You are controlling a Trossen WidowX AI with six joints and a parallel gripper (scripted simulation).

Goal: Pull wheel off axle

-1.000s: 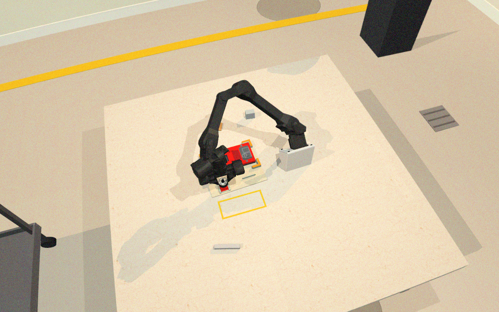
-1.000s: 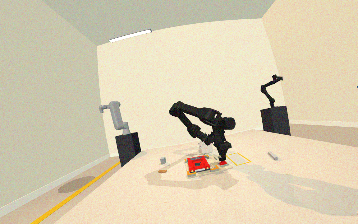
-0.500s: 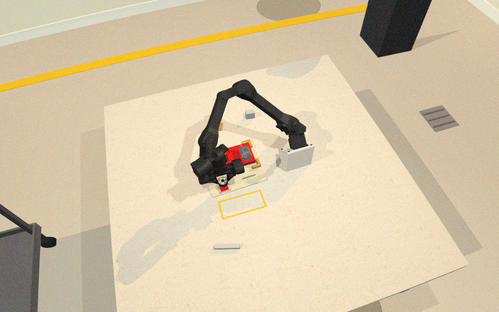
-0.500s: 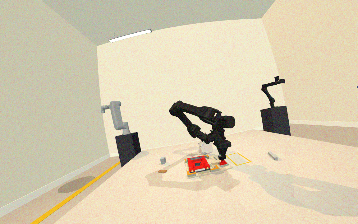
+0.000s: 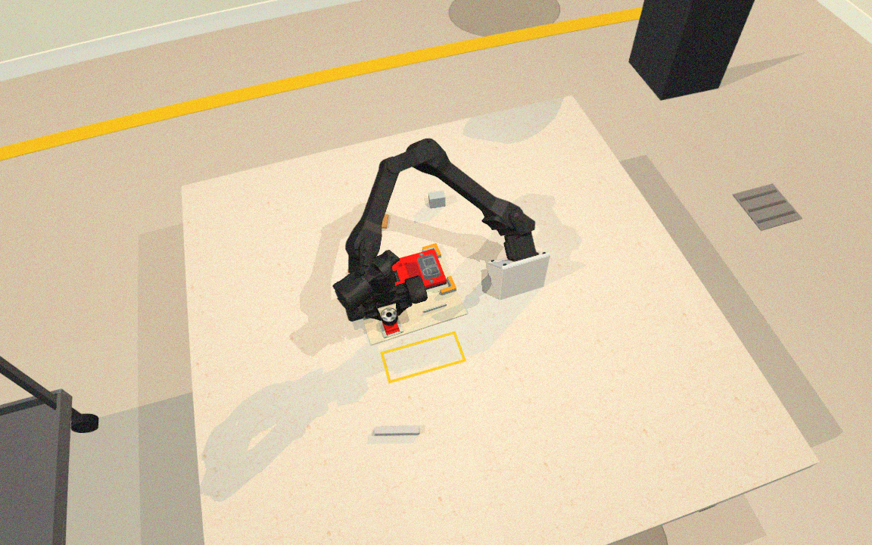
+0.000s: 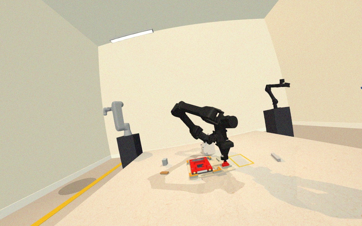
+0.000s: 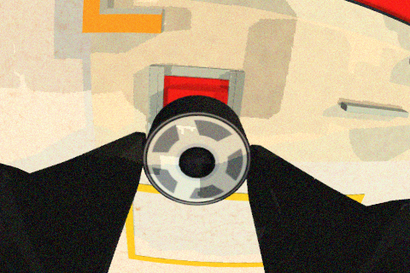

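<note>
The pale fixture board lies 100 mm to the right of my gripper tip, 50 mm behind it and 40 mm below it. Round my gripper tip: orange chip: 340 mm to the right, 60 mm behind, 50 mm below; grey bar: 260 mm to the left, 50 mm below, 50 mm ahead; grey cube: 360 mm to the right, 220 mm behind, 30 mm below.
</note>
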